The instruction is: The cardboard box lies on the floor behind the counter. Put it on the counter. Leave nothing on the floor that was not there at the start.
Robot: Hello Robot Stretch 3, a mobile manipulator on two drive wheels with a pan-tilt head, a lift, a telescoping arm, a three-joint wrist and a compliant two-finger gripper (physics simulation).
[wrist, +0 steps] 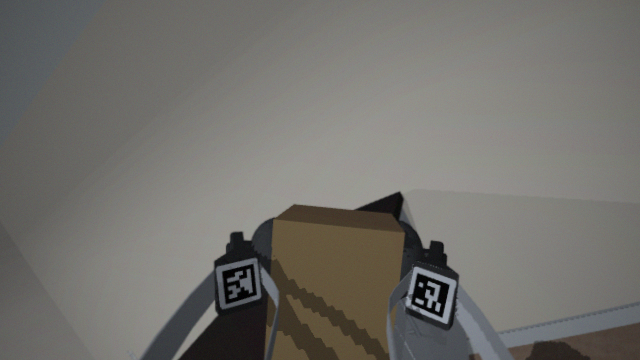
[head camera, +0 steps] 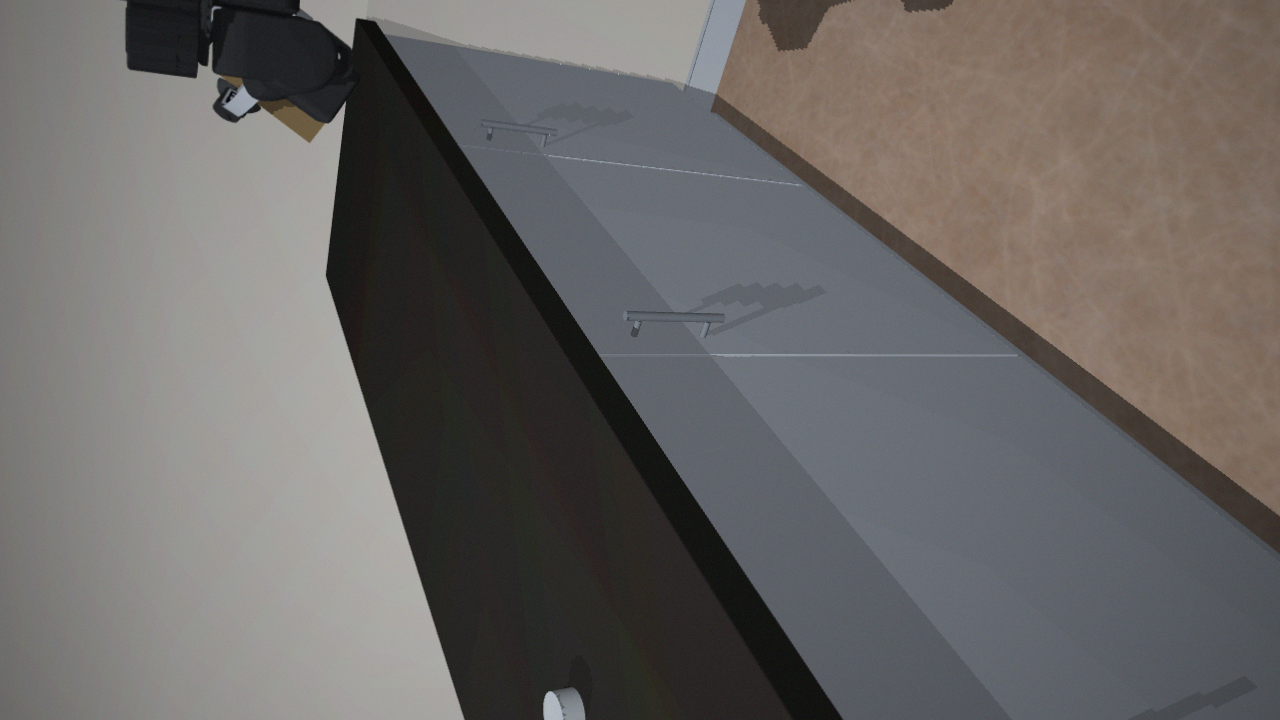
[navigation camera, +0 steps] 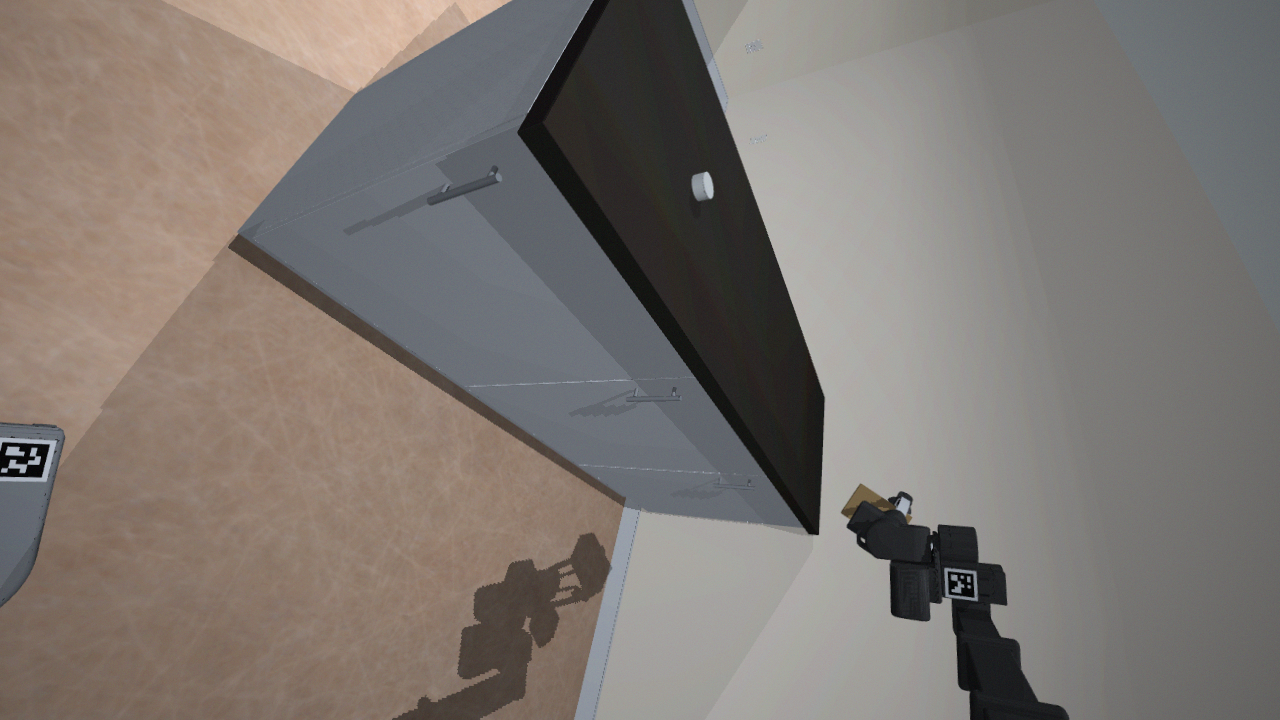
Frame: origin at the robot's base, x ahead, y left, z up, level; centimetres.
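Seen in the pictures: gripper, fingertip midpoint: [wrist: 335,244].
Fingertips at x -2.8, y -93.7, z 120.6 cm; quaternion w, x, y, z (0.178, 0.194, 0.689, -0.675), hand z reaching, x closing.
Note:
A point is followed by its place in that frame.
The cardboard box [head camera: 304,123] @[x 1.9, y -89.5, z 117.2 cm] [navigation camera: 861,497] @[x 1.2, y -89.4, z 116.7 cm] [wrist: 337,265] @[x -3.0, y -89.8, z 121.0 cm] is tan and is held between the fingertips of my gripper [wrist: 335,244] @[x -2.8, y -93.7, z 120.6 cm], off the floor. Both fingers press its sides in the wrist view. In the head and navigation views the wrist partly hides the box. The counter [head camera: 429,358] @[x 34.5, y -135.5, z 91.0 cm] [navigation camera: 662,197] @[x 47.5, y -62.8, z 91.0 cm] [wrist: 230,335] @[x 44.4, y -151.0, z 91.0 cm] has a dark top over grey cabinets. The box and gripper appear beside the counter's far end corner, apart from its top in the navigation view. Their exact height over the top is hard to tell.
A short white cylinder [head camera: 563,705] @[x 54.8, y -75.2, z 93.1 cm] [navigation camera: 703,186] @[x 55.5, y -74.5, z 93.2 cm] stands on the counter top. Bar handles [head camera: 673,317] @[x 19.1, y -93.8, z 74.6 cm] [navigation camera: 465,188] @[x 39.2, y -37.4, z 75.2 cm] stick out from the cabinet front. Pale walls rise behind the counter and at its far end. Part of the robot's base [navigation camera: 22,514] @[x -7.8, y -14.4, z 16.0 cm] shows at the left of the navigation view.

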